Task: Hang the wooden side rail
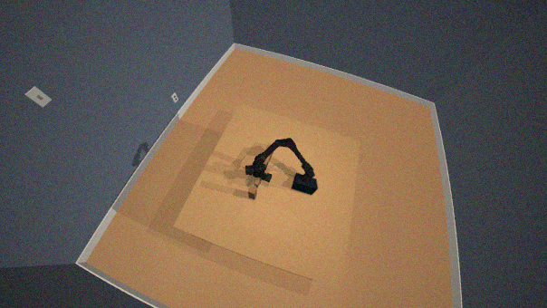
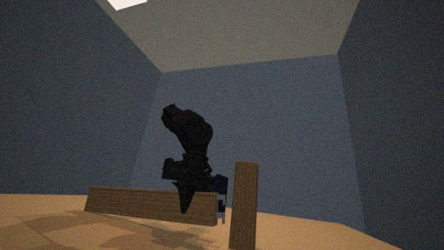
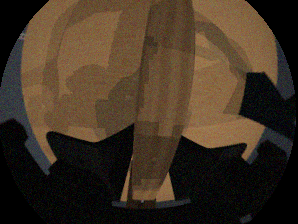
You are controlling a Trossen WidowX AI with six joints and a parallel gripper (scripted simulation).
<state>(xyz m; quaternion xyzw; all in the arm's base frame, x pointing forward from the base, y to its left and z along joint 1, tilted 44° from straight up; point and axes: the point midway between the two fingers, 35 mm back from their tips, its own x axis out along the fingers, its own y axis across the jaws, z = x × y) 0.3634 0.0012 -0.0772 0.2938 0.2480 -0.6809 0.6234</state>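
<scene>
Right now my gripper tip is 1 cm short of the headboard post, 14 cm to the right of it and 4 cm below it.
</scene>
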